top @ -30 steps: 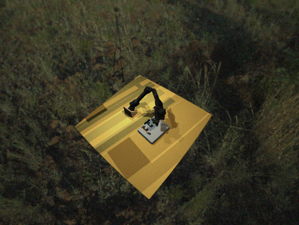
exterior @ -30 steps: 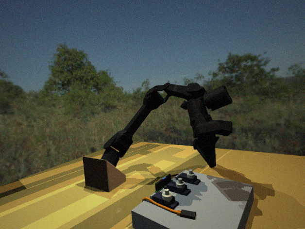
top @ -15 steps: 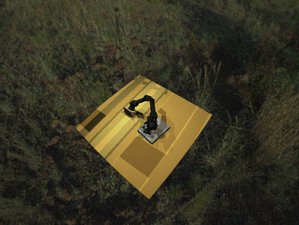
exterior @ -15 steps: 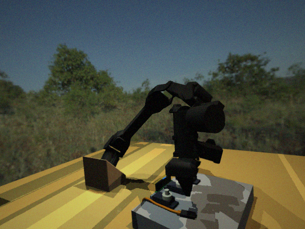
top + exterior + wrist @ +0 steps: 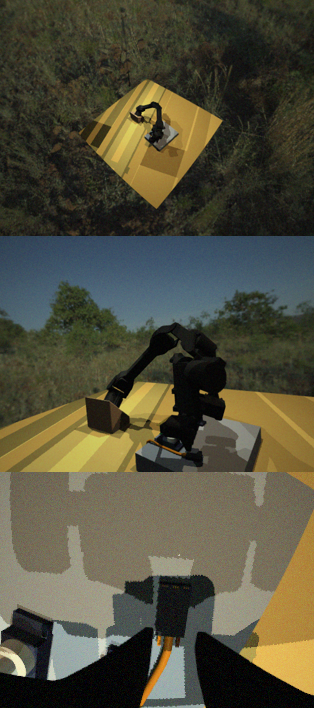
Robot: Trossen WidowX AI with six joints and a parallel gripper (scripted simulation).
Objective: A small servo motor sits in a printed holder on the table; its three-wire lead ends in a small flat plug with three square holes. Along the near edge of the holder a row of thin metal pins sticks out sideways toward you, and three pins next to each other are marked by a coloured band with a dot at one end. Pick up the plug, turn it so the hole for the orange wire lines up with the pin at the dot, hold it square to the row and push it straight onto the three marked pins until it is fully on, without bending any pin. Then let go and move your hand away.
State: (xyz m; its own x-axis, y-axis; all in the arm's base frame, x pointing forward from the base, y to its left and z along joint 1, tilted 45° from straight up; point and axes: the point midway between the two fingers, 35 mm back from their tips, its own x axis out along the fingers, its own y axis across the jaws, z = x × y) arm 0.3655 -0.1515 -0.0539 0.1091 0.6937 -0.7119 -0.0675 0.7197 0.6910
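My gripper tip is now 10 cm past the dark strip, 12 cm to the right of it and 1 cm above it. Also, from my gripper tip: servo (5 cm behind, 11 cm to the left, 3 cm below); then grey printed holder (5 cm ahead, 8 cm to the left, 5 cm below).
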